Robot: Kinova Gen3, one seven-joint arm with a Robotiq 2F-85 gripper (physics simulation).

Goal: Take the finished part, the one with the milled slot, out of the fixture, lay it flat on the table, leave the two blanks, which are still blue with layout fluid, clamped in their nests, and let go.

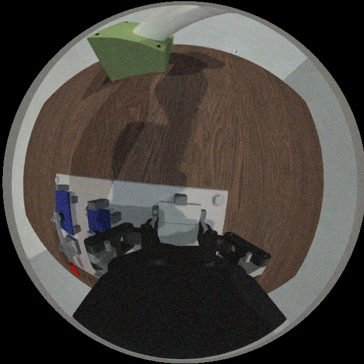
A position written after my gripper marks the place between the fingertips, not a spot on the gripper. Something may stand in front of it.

Observation:
I see my gripper [178,224], a finished part [178,225] and a fixture plate [134,200].

